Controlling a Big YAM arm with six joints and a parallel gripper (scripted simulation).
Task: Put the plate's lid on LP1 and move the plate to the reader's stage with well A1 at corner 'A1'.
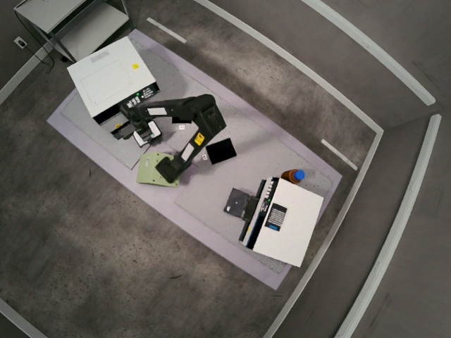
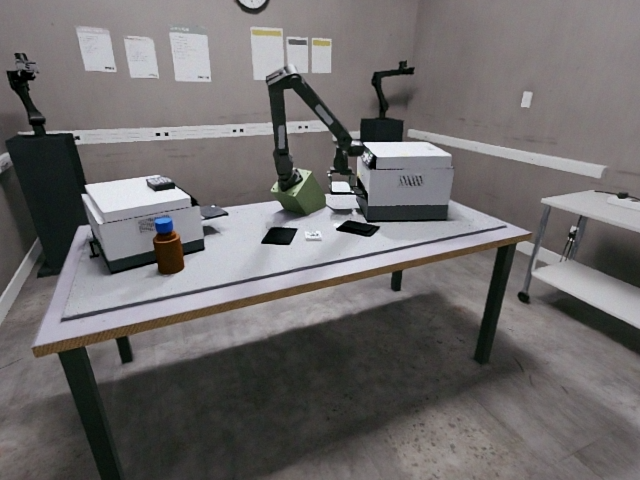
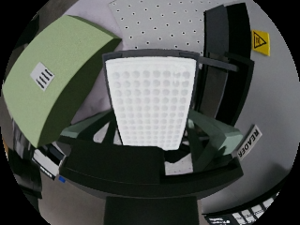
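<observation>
Right now my hand is right at the white well plate. Round my hand: black pad: 380 mm to the right, 200 mm ahead, 120 mm below; white label: 170 mm ahead, 120 mm below, 100 mm to the right; brown capped bottle: 810 mm to the right, 330 mm ahead, 10 mm below.
</observation>
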